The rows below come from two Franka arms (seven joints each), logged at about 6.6 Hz.
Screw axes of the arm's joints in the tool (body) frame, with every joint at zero. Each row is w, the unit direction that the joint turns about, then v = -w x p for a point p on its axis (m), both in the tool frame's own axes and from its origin. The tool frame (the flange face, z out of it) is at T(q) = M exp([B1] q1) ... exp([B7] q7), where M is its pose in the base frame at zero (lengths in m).
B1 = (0, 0, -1, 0.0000, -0.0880, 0.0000)
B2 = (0, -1, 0, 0.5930, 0.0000, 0.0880)
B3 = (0, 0, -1, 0.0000, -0.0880, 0.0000)
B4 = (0, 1, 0, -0.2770, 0.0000, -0.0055)
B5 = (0, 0, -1, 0.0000, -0.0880, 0.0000)
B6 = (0, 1, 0, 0.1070, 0.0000, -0.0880)
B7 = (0, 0, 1, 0.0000, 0.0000, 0.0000)
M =
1 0 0 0.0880
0 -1 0 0.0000
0 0 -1 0.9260
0 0 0 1
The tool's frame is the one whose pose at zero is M.
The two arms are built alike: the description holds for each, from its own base.
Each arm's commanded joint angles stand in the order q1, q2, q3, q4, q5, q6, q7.
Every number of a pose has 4 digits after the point.
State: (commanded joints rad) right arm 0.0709 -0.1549 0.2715 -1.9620 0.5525 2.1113 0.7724; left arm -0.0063 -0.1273 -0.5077 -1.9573 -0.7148 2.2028 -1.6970
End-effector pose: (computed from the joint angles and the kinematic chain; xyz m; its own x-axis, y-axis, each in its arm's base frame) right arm 0.5019 0.2137 0.5750 0.8150 -0.5554 -0.1654 -0.5546 -0.6648 -0.5005; left arm 0.4713 -0.3065 0.5680 0.1086 0.7866 -0.6078 0.9873 -0.0139 0.1585
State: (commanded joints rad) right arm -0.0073 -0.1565 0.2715 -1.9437 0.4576 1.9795 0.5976; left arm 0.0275 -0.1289 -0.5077 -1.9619 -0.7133 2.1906 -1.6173
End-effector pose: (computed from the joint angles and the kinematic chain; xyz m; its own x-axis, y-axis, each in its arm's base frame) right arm 0.5067 0.1745 0.5699 0.8936 -0.4387 -0.0948 -0.4365 -0.8004 -0.4110; left arm 0.4796 -0.2906 0.5653 0.1592 0.7913 -0.5904 0.9795 -0.0517 0.1949
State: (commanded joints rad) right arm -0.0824 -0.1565 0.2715 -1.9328 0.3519 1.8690 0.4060; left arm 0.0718 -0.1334 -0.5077 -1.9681 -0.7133 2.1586 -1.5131
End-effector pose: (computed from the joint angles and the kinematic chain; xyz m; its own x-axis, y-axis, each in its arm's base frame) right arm 0.5091 0.1324 0.5623 0.9542 -0.2949 -0.0500 -0.2959 -0.9061 -0.3023; left arm 0.4876 -0.2702 0.5613 0.2247 0.7930 -0.5663 0.9672 -0.1107 0.2287
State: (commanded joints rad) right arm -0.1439 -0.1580 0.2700 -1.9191 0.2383 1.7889 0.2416; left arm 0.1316 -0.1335 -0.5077 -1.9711 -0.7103 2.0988 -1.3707
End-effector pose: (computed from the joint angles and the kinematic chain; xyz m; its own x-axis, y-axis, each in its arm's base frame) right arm 0.5096 0.0929 0.5603 0.9861 -0.1639 -0.0278 -0.1662 -0.9677 -0.1894; left arm 0.4970 -0.2432 0.5544 0.3141 0.7842 -0.5351 0.9448 -0.2026 0.2576
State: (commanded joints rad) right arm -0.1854 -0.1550 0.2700 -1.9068 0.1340 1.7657 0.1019; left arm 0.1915 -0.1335 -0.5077 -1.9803 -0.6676 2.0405 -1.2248
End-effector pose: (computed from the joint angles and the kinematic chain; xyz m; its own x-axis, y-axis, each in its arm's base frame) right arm 0.5128 0.0631 0.5615 0.9990 -0.0455 -0.0015 -0.0455 -0.9948 -0.0907; left arm 0.5043 -0.2135 0.5436 0.4150 0.7763 -0.4744 0.9074 -0.3149 0.2784
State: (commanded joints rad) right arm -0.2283 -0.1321 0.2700 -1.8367 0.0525 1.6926 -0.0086; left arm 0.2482 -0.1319 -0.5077 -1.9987 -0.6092 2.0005 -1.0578
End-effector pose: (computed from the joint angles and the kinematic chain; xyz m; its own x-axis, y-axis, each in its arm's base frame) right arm 0.5187 0.0341 0.5769 0.9990 0.0411 -0.0165 0.0408 -0.9990 -0.0170; left arm 0.5101 -0.1823 0.5286 0.5296 0.7491 -0.3979 0.8471 -0.4428 0.2939
